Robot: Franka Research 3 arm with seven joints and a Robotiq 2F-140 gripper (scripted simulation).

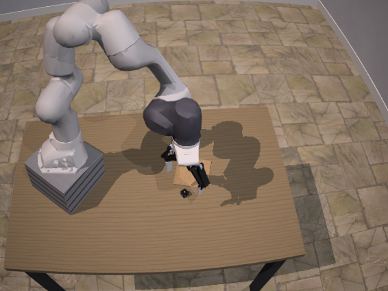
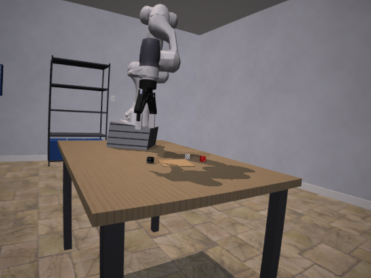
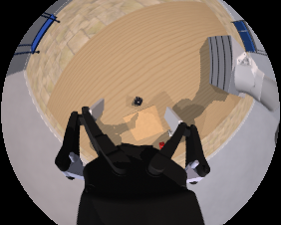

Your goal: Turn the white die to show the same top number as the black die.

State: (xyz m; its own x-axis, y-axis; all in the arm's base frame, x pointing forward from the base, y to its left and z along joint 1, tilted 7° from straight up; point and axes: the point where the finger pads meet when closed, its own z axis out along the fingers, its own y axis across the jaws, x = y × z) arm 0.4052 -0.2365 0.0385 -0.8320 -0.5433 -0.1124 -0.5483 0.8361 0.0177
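Now: hand 15 cm above the black die, 3 cm to the right of it and 1 cm short of it. The rest, counted from my hand: red die (27 cm to the left, 15 cm below, 10 cm ahead); white die (25 cm to the left, 15 cm below, 2 cm ahead); tan mat (16 cm below, 12 cm to the left, 8 cm ahead).
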